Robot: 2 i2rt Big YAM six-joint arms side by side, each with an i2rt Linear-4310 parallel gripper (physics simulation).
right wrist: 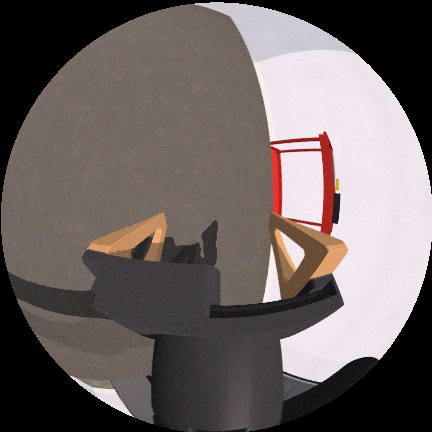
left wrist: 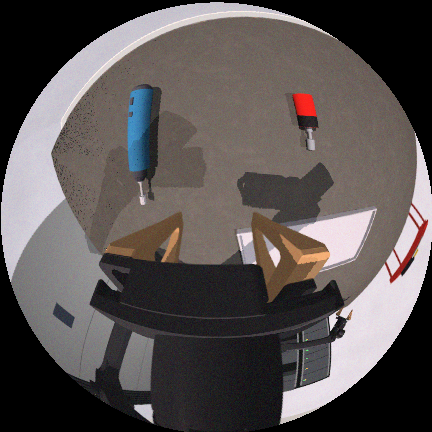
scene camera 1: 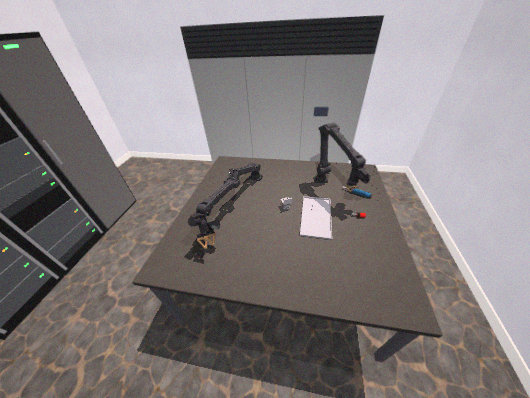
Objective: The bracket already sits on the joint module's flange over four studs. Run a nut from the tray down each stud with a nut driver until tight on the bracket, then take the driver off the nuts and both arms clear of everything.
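Places are measured from the left arm's base along level axes (x left, y down, z back), in millimetres.
Pixels of known places: left gripper, fingertip midpoint: [left wrist: 216, 217] [scene camera 1: 350, 188]; right gripper, fingertip midpoint: [right wrist: 217, 218] [left wrist: 347, 307] [scene camera 1: 209, 246]; left arm's base, origin of the base link: [scene camera 1: 320, 180]; right arm's base, origin of the base link: [scene camera 1: 255, 177].
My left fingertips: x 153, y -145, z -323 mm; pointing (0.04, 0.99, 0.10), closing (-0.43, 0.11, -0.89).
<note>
Ahead of a thing's pixels: the offset from my left fingertips to its top centre. Level surfaces: height alone.
The blue nut driver {dx +115, dy +100, dz +116 mm} [scene camera 1: 362, 193] [left wrist: 140, 130] lies on the table with its silver tip toward my left gripper [scene camera 1: 351, 188] [left wrist: 216, 217], which is open and empty above the table. A shorter red driver {dx +39, dy +111, dz -161 mm} [scene camera 1: 362, 215] [left wrist: 305, 105] lies apart from it. The white tray {dx -278, dy +129, dz -152 mm} [scene camera 1: 316, 222] [left wrist: 345, 235] lies flat; two small dark specks, likely nuts, show on it in the scene view. The grey joint module with its bracket [scene camera 1: 286, 202] stands left of the tray in the scene view; its studs are too small to tell. My right gripper [scene camera 1: 206, 241] [right wrist: 217, 218] is open and empty, far from these.
The dark table {dy +145 mm} [scene camera 1: 260, 260] carries both arms at its back edge. Its near left edge lies close to my right gripper. A red frame [left wrist: 410, 252] [right wrist: 327, 185] stands beyond the table. A server cabinet [scene camera 1: 75, 115] stands at the left of the scene view.
</note>
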